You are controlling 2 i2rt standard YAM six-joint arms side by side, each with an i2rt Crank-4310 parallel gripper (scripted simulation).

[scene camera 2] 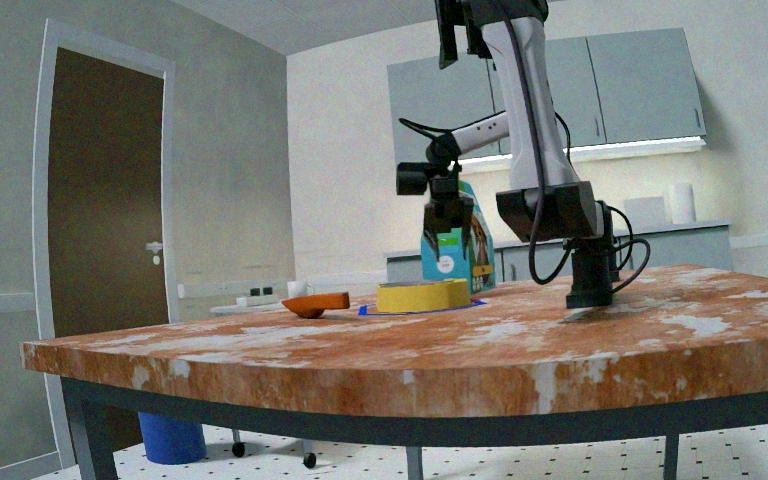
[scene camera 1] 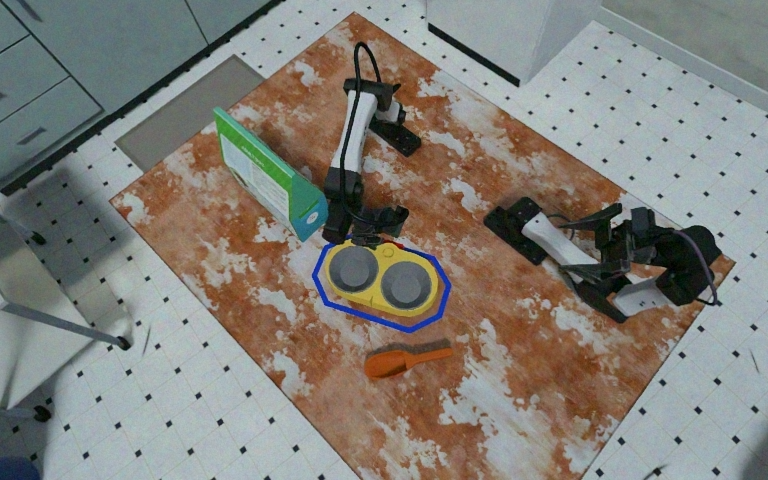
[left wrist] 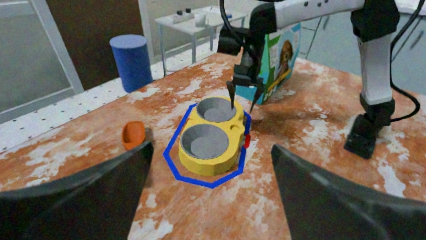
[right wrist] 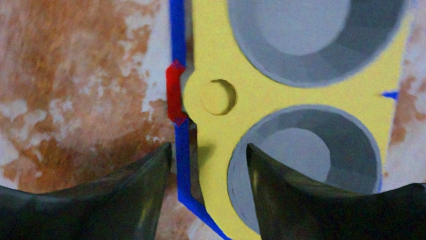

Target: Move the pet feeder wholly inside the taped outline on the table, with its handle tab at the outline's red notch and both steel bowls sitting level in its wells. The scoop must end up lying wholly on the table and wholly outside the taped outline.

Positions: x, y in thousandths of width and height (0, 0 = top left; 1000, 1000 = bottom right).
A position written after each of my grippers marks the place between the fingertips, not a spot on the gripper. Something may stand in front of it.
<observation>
My left gripper shows in scene camera 2 (609, 139), in scene camera 1 (729, 511) and in the left wrist view (499, 606); in the right wrist view it is out of frame. A yellow pet feeder shows in scene camera 2 (562, 620), in scene camera 1 (505, 530), in the left wrist view (550, 535) and in the right wrist view (522, 456).
</observation>
